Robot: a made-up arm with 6 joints.
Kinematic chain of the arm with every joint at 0, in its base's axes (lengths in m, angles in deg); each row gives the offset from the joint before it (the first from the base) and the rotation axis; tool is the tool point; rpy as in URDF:
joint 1: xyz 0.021 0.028 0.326 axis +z
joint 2: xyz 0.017 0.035 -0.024 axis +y
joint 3: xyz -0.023 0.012 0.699 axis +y
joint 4: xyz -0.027 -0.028 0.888 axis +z
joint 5: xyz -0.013 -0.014 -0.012 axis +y
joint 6: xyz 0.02 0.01 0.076 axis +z
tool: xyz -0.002 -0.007 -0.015 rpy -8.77 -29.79 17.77
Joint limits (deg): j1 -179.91..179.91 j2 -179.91..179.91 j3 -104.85..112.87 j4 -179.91..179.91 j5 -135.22..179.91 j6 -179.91..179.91
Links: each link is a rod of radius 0.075 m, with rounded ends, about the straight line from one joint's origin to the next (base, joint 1, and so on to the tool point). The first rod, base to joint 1, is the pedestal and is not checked.
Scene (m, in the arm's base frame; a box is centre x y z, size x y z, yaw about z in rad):
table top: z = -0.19
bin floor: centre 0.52 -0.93 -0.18 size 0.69 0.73 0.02 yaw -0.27
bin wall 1: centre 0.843 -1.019 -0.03 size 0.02 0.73 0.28 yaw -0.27
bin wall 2: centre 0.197 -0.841 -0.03 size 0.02 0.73 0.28 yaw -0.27
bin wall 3: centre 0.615 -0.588 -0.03 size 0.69 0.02 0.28 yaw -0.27
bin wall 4: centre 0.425 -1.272 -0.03 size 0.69 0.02 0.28 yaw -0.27
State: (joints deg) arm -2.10 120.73 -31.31 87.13 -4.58 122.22
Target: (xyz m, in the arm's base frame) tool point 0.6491 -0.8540 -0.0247
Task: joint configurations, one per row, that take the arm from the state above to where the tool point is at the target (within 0.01 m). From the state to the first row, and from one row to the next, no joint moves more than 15 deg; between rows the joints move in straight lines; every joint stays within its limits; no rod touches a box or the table.
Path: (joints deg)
1: -8.12 110.79 -16.75 86.89 -4.00 122.11
2: -14.15 100.85 -2.18 86.65 -3.42 122.00
3: -20.17 90.92 12.38 86.40 -2.84 121.89
4: -26.20 80.98 26.94 86.16 -2.26 121.79
5: -32.22 71.04 41.51 85.92 -1.68 121.68
6: -38.24 61.10 56.07 85.68 -1.10 121.57
7: -44.27 51.16 70.64 85.43 -0.52 121.46
8: -50.29 41.22 85.20 85.19 0.06 121.35
9: -56.32 31.29 99.76 84.95 0.64 121.24
10: -56.29 41.68 97.43 84.99 0.16 121.26
11: -56.26 52.07 95.10 85.04 -0.33 121.29

